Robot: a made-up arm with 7 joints.
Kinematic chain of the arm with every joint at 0, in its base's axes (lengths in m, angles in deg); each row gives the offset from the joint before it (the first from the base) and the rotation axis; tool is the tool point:
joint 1: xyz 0 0 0.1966 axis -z
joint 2: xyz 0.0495 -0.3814 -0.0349 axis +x
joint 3: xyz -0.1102 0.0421 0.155 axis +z
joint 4: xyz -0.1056 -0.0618 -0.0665 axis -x
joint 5: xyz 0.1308 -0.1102 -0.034 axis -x
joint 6: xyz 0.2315 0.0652 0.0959 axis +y
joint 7: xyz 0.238 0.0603 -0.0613 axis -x
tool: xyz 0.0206 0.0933 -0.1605
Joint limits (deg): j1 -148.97..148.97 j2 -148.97..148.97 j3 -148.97..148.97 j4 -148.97..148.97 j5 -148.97..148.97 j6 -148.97..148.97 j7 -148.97..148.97
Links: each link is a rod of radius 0.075 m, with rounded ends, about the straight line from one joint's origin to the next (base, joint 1, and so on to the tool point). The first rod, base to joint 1, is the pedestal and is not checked.
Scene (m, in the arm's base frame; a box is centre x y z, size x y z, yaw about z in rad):
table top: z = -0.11
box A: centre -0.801 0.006 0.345 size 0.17 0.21 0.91 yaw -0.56
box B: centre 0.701 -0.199 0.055 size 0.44 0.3 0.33 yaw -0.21
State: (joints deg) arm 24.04 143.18 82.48 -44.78 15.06 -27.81 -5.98
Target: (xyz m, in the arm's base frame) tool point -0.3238 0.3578 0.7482
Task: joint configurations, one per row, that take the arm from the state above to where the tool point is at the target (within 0.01 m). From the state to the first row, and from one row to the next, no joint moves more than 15 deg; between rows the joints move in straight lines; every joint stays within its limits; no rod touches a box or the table.
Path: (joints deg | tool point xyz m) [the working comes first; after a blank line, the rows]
Joints at the target: 101.47 90.67 103.63 -37.90 35.10 -23.49 0.00
Straight joint move there: touches box A.

1: 38.51 129.69 77.09 -57.54 18.24 -25.60 -6.85 | -0.5610 -0.6913 0.5524
2: 52.99 116.21 71.69 -70.29 21.42 -23.39 -7.71 | -0.6115 -0.5111 0.6443
3: 67.46 102.72 66.30 -83.05 24.61 -21.18 -8.58 | -0.6021 -0.3464 0.7087
4: 81.93 89.23 60.91 -95.81 27.79 -18.97 -9.44 | -0.5518 -0.2191 0.7447
5: 86.82 89.59 71.59 -81.33 29.62 -20.10 -7.08 | -0.5293 -0.0432 0.7823
6: 91.70 89.95 82.27 -66.85 31.45 -21.23 -4.72 | -0.4778 0.1170 0.7900
7: 96.59 90.31 92.95 -52.38 33.27 -22.36 -2.36 | -0.4060 0.2517 0.7757
8: 101.47 90.67 103.63 -37.90 35.10 -23.49 0.00 | -0.3238 0.3578 0.7482

